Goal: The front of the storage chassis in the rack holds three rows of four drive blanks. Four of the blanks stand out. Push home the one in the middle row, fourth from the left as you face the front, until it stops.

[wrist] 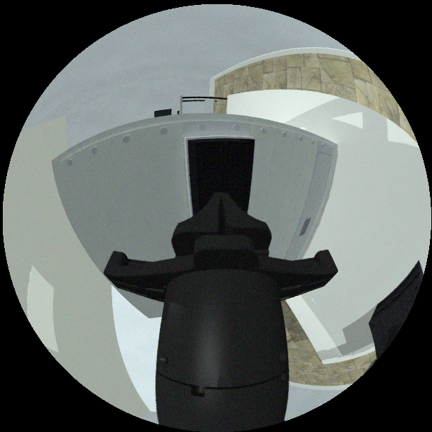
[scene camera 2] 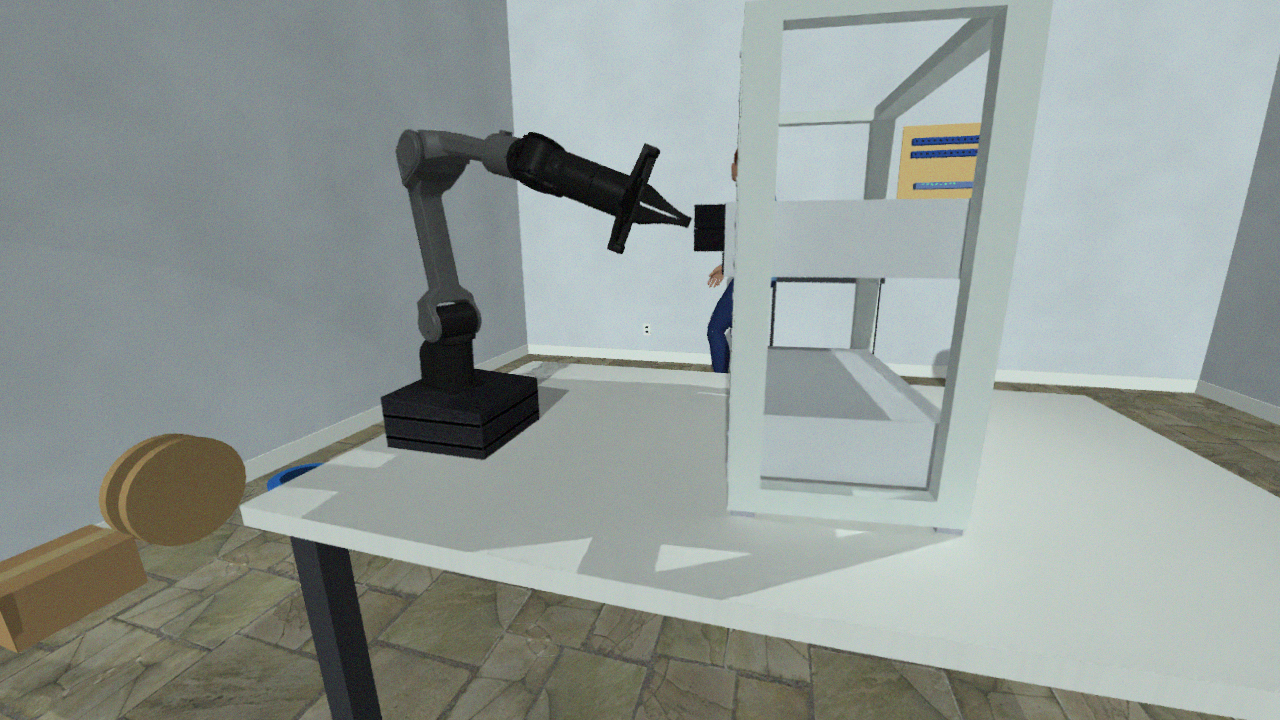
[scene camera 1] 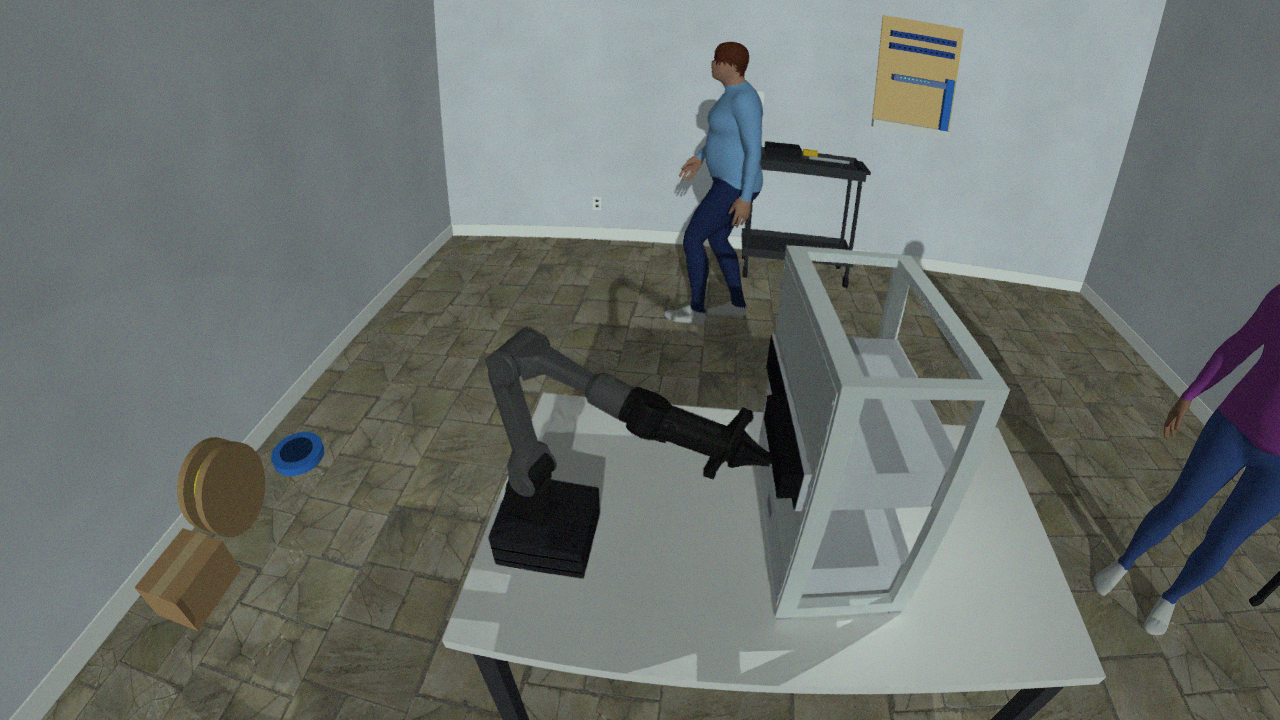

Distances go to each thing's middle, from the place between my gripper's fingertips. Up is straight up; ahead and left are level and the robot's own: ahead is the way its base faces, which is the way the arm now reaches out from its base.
I see the white rack (scene camera 1: pixel 853 434) 140 mm ahead of my hand, 210 mm to the left of it and 80 mm below it.
